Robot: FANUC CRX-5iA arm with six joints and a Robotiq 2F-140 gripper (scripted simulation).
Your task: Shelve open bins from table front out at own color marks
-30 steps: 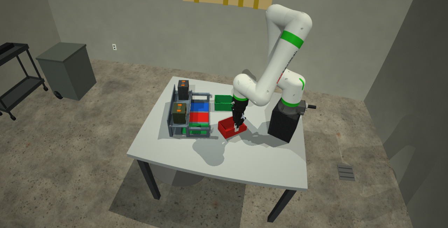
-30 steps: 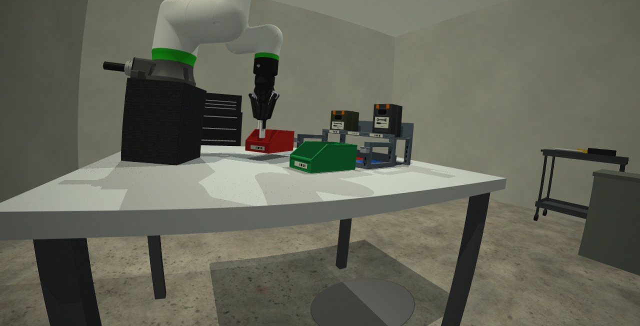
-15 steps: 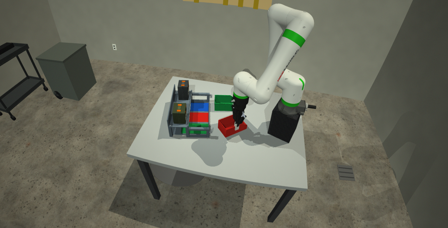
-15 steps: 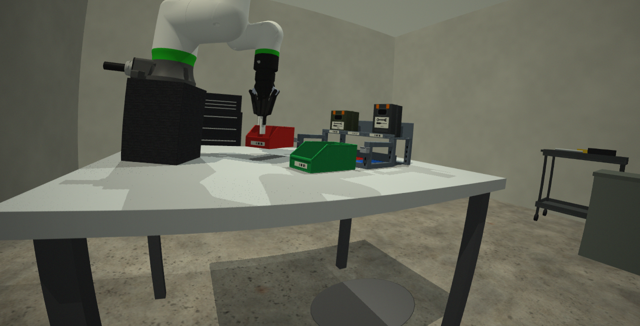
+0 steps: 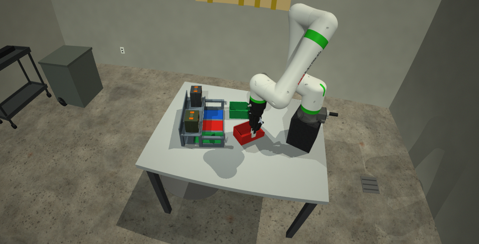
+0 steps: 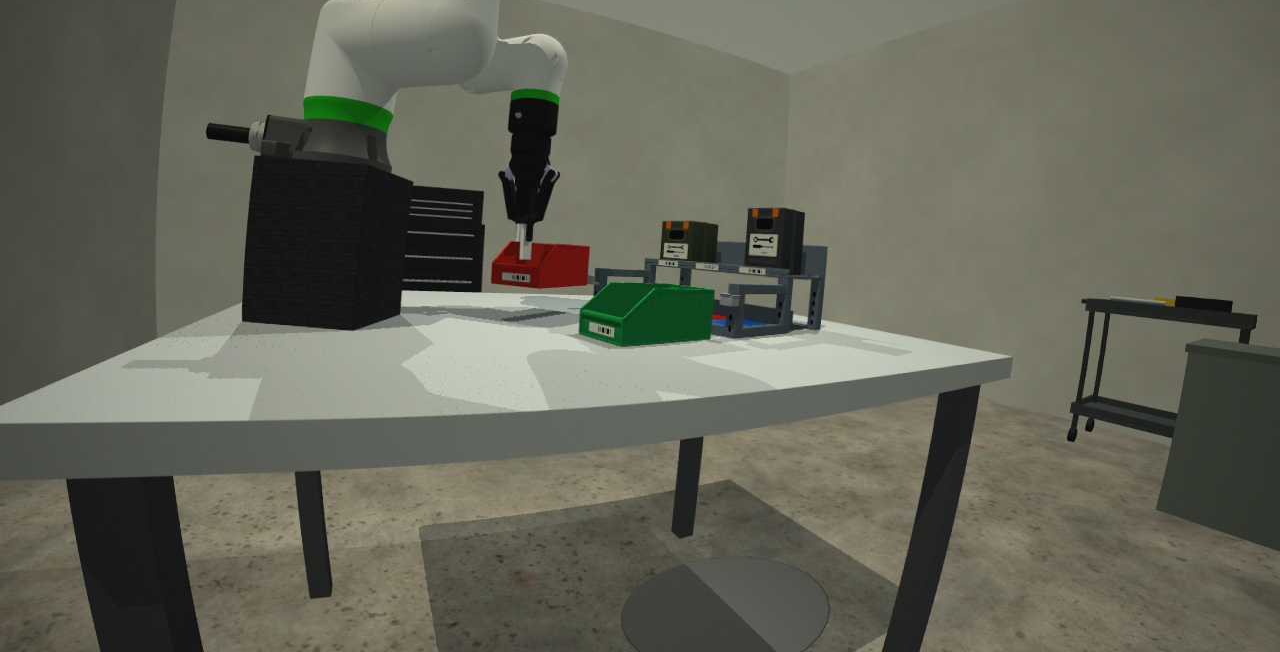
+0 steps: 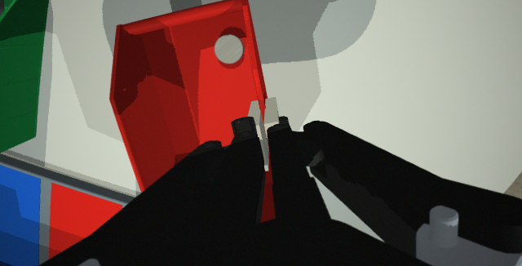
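My gripper is now 30 mm short of the red bin, 40 mm to the left of it and 40 mm above it. Also, from my hand: green bin 130 mm ahead, 280 mm to the right, 90 mm below.
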